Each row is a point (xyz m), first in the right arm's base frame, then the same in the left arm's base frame.
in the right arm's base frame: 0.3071 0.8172 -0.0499
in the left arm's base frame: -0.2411 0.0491 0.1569
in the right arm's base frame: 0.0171 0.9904 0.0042
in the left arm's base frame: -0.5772 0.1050 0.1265
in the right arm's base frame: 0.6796 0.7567 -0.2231
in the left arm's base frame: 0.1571 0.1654 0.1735
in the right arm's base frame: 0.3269 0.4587 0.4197
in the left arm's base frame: -0.2266 -0.4860 0.4078
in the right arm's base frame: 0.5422 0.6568 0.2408
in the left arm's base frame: -0.0670 -0.1843 0.4410
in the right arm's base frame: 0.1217 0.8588 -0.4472
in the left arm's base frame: -0.2901 0.2486 -0.2326
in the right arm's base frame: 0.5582 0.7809 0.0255
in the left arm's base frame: -0.0357 0.0328 0.3230
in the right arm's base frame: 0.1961 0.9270 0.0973
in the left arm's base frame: -0.4279 0.0419 0.2623
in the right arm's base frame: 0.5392 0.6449 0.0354
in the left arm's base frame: 0.0008 -0.0895 0.2714
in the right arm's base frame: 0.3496 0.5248 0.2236
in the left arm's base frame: -0.1719 -0.3257 0.2867
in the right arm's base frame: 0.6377 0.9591 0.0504
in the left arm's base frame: -0.0489 0.1850 0.4468
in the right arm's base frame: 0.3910 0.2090 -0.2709
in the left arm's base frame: 0.1506 -0.3266 -0.2052
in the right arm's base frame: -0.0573 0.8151 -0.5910
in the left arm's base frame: -0.3793 0.2484 -0.4487
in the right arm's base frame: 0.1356 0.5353 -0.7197
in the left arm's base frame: -0.0586 0.1217 -0.5634
